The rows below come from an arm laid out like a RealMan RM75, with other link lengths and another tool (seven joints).
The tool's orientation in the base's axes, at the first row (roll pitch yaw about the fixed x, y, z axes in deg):
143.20 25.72 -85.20
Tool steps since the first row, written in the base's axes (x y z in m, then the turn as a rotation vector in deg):
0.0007 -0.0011 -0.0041 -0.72 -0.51 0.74
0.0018 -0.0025 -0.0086 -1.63 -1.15 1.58
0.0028 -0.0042 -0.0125 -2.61 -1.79 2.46
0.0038 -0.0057 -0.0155 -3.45 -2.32 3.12
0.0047 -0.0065 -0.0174 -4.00 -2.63 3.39
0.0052 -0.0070 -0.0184 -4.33 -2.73 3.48
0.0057 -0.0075 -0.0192 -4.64 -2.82 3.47
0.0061 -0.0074 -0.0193 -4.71 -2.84 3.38
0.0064 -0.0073 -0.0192 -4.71 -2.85 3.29
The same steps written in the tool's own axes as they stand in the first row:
0.0028 -0.0024 0.0022 0.08 1.12 -0.23
0.0061 -0.0052 0.0043 0.22 2.49 -0.46
0.0094 -0.0075 0.0060 0.34 3.94 -0.67
0.0121 -0.0095 0.0071 0.47 5.12 -0.78
0.0137 -0.0109 0.0077 0.59 5.79 -0.72
0.0147 -0.0117 0.0079 0.61 6.13 -0.61
0.0155 -0.0123 0.0081 0.68 6.39 -0.43
0.0155 -0.0127 0.0079 0.73 6.41 -0.33
0.0154 -0.0129 0.0077 0.78 6.36 -0.27

